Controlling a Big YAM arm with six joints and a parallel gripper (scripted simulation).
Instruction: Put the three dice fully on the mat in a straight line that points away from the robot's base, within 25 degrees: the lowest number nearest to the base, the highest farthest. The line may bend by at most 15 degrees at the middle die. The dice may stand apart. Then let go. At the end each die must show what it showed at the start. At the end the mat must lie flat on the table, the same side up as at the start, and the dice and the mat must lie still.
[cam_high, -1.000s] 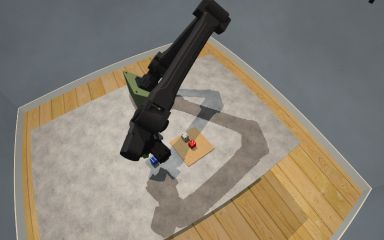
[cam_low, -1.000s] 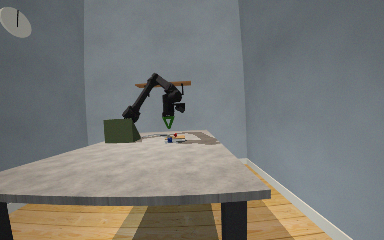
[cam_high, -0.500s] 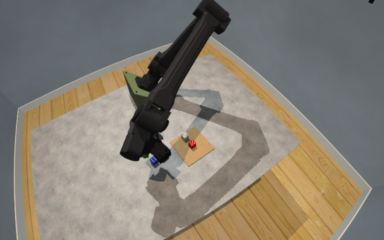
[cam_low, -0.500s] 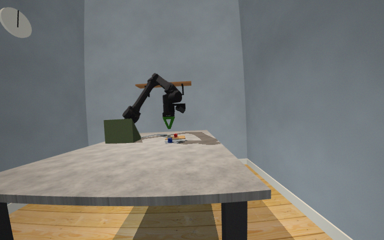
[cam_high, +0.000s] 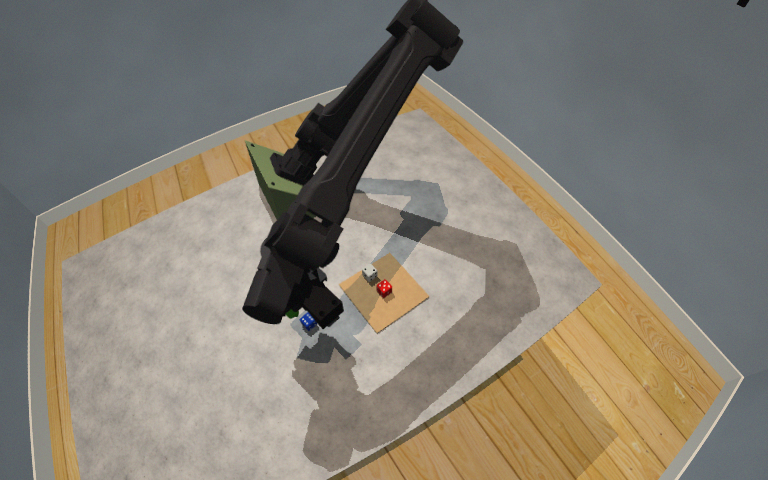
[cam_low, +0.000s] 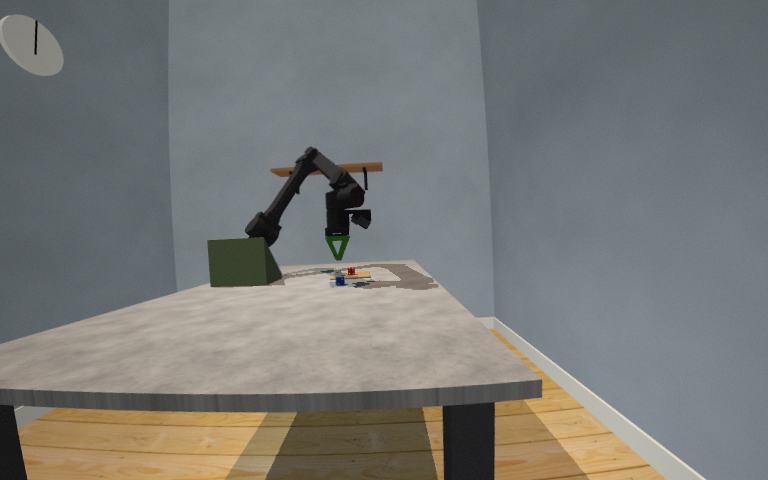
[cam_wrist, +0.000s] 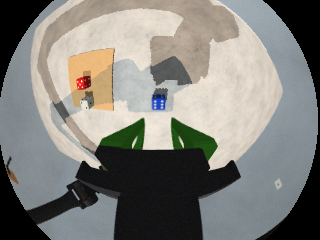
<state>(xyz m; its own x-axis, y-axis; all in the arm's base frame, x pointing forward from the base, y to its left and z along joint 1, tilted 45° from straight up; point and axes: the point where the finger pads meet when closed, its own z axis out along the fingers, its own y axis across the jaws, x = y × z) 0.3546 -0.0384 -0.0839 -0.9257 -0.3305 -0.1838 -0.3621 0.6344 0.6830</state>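
My gripper is now 7 cm above the blue die. Round my hand: red die 17 cm to the left, 7 cm below; then tan mat 17 cm to the left, 8 cm below; then white die 5 cm behind, 16 cm to the left, 7 cm below.
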